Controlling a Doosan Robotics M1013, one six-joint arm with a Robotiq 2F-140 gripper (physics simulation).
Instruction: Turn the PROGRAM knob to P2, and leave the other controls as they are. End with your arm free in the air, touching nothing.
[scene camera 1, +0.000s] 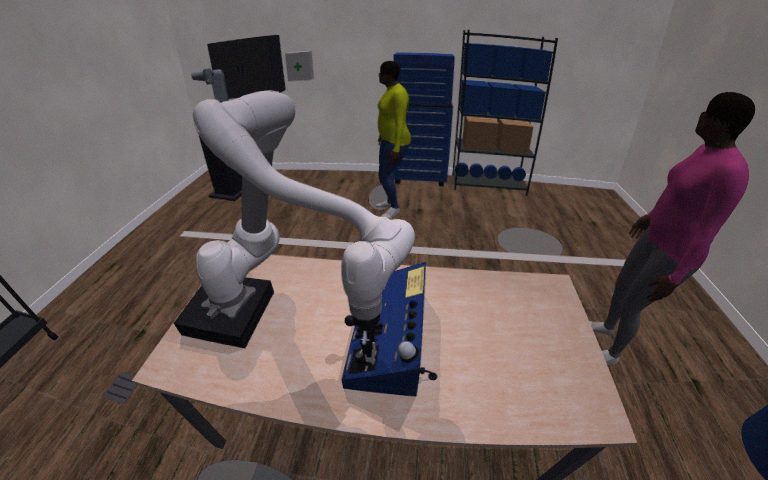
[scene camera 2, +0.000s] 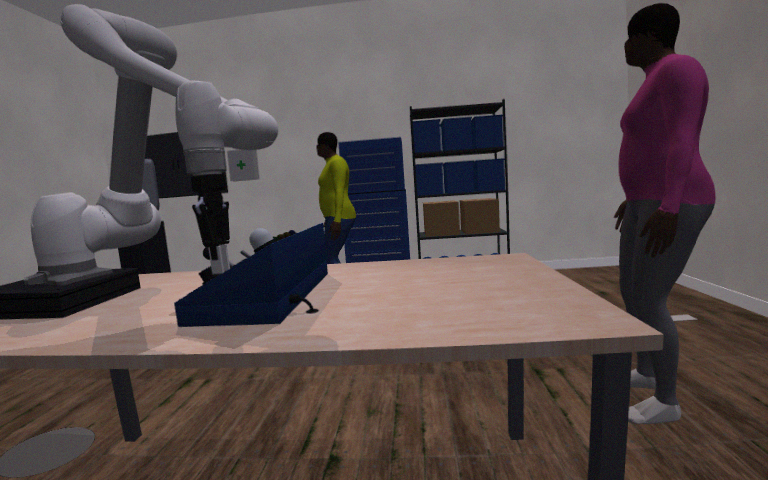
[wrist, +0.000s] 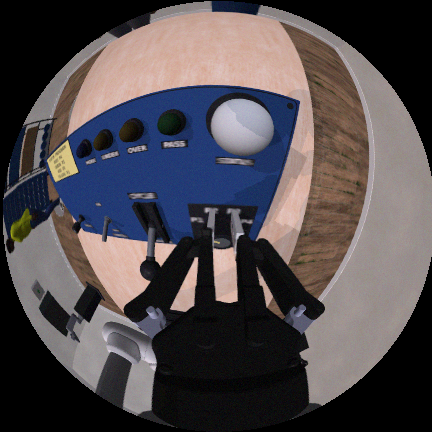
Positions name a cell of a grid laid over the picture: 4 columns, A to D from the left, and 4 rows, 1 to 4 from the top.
The gripper (scene camera 2: B3): 100 cm from the lens. A blue control panel (scene camera 2: B3) is 88 cm from the lens.
